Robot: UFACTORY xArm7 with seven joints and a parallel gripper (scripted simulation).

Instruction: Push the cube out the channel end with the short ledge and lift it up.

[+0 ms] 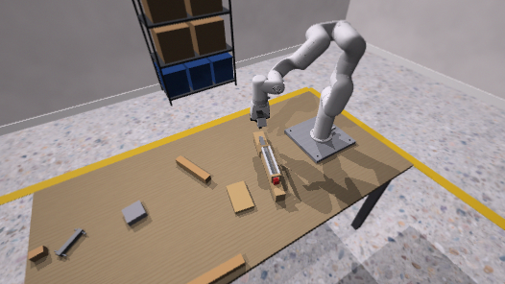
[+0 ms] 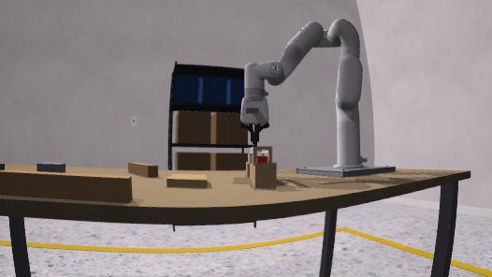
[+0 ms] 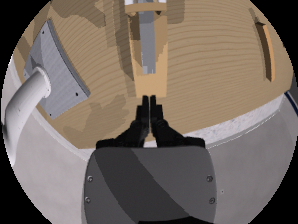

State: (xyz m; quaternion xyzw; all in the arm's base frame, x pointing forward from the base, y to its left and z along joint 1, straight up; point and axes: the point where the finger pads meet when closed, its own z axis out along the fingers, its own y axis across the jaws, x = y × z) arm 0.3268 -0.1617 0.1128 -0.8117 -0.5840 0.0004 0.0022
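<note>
Now: hand 11 cm short of the red cube, 32 cm to the right of it and 8 cm above it. Round my hand: grey block 73 cm ahead, 11 cm to the left, 12 cm below; flat wooden slab 28 cm ahead, 27 cm to the left, 12 cm below; wooden channel 7 cm ahead, 21 cm to the left, 8 cm below.
</note>
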